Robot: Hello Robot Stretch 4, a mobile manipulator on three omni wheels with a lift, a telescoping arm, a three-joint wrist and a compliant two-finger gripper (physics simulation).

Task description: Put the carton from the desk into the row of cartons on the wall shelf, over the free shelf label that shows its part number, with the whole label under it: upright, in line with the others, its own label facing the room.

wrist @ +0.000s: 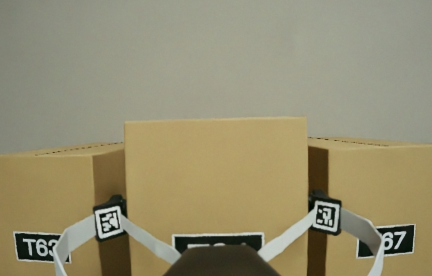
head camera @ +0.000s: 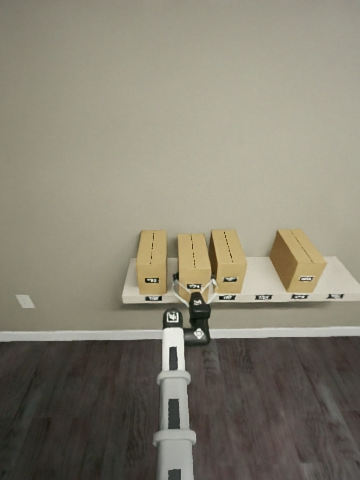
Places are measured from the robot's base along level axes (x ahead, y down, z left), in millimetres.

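Pixels of known places: hand, tool point: [wrist: 217, 201].
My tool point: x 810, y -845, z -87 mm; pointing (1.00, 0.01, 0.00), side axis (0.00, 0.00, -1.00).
Behind a point stands the place of what it marks.
The carton [head camera: 194, 250] {y -910, x 876, z -94 mm} [wrist: 215, 175] {y -877, x 757, z -86 mm} is upright between the fingers, its label facing the room; the wrist partly covers that label in the wrist view. My gripper [head camera: 195, 278] {y -845, x 810, z -87 mm} [wrist: 218, 215] {y -845, x 810, z -87 mm} is shut on its two sides. The carton is at the wall shelf [head camera: 261, 280] {y -707, x 894, z -424 mm}, between the T63 carton [head camera: 152, 255] {y -887, x 876, z 81 mm} [wrist: 45, 200] {y -844, x 821, z 75 mm} on the left and the carton ending in 67 [head camera: 229, 255] {y -887, x 867, z -242 mm} [wrist: 380, 190] {y -846, x 816, z -237 mm} on the right, nearer the right one in the head view. The shelf label below it is hidden by the gripper. Whether its base touches the shelf I cannot tell.
Another carton [head camera: 295, 260] {y -878, x 838, z -514 mm} stands farther right on the shelf. Shelf labels show on the front edge, among them one under the left carton [head camera: 153, 298] {y -691, x 814, z 84 mm} and one right of the 67 carton's label [head camera: 263, 297] {y -689, x 807, z -410 mm}. The wall is close behind the cartons.
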